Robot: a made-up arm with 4 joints.
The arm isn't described. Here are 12 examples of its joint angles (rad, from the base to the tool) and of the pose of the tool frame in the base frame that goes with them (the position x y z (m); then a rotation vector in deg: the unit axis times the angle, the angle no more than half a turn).
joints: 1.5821 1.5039 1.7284 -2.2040
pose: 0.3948 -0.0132 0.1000 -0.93 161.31 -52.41
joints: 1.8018 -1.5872 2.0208 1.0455
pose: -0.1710 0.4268 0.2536 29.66 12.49 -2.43
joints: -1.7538 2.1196 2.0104 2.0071
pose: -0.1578 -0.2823 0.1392 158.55 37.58 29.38
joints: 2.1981 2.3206 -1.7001 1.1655
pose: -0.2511 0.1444 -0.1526 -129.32 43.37 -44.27
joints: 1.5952 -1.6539 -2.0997 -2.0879
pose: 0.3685 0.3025 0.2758 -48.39 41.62 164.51
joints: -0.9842 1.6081 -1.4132 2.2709
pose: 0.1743 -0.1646 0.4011 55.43 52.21 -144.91
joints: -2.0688 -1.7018 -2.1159 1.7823
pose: -0.3508 0.4844 0.2648 -15.84 -2.00 -6.78
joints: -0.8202 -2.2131 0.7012 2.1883
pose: -0.0692 0.2755 0.5664 11.44 78.73 22.65
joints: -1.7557 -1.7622 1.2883 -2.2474
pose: 0.2431 0.2332 0.3277 -2.53 59.29 157.26
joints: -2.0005 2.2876 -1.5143 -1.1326
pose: 0.3107 0.2489 0.1907 46.10 -137.71 -44.20
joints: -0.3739 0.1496 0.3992 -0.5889
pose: -0.4231 0.2835 0.0200 20.43 12.51 -25.77
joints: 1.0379 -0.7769 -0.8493 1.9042
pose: 0.2854 0.1543 -0.3519 -65.90 -102.55 -22.44
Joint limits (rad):
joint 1: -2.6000..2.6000
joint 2: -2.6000..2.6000
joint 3: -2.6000..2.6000
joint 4: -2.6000..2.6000
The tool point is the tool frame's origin. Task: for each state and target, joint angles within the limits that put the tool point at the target. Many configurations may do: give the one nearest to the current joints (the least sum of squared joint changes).
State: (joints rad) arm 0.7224 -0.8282 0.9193 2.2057
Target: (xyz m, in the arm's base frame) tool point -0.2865 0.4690 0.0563
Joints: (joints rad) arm 0.4913 -1.3281 0.9252 2.3118
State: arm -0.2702 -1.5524 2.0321 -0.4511
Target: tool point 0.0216 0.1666 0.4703
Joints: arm -0.4053 -2.0750 1.1655 -0.0195
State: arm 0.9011 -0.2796 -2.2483 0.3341
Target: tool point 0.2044 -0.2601 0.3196
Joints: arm 1.8108 0.3292 -2.4732 0.4802
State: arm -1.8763 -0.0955 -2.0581 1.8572
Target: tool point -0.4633 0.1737 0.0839
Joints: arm -1.8936 -0.6481 -2.6000 2.5047
